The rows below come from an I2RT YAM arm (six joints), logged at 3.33 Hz.
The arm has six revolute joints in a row. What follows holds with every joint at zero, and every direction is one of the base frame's. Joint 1 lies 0.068 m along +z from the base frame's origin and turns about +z. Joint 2 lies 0.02 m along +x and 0.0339 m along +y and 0.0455 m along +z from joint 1 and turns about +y. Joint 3 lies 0.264 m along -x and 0.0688 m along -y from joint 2 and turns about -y. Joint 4 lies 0.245 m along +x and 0.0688 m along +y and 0.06 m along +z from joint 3 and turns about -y. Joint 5 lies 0.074 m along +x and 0.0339 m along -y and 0.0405 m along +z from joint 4 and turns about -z. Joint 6 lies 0.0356 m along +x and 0.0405 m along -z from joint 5 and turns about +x. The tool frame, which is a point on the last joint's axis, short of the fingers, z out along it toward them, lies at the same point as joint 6; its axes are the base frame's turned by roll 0, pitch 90 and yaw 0 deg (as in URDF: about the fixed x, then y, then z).
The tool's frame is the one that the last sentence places.
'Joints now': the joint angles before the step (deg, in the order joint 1, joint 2, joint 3, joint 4, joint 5, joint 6). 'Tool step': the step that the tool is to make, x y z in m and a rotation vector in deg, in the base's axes. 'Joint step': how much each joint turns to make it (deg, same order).
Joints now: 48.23, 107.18, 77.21, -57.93, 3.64, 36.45
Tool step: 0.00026, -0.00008, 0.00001, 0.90, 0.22, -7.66
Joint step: -0.09, -0.01, 0.00, 0.07, -0.48, 7.61
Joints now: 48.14, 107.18, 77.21, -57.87, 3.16, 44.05
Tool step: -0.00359, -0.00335, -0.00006, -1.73, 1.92, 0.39
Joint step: 0.04, 0.00, 0.00, -2.56, -0.28, -0.34
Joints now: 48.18, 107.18, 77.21, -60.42, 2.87, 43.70
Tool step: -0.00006, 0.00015, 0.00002, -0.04, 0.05, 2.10
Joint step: 0.02, 0.00, 0.00, 0.04, 0.00, -2.08
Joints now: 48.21, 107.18, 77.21, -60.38, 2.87, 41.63
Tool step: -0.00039, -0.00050, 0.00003, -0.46, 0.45, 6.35
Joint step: 0.00, 0.00, 0.00, -0.33, 0.03, -6.36
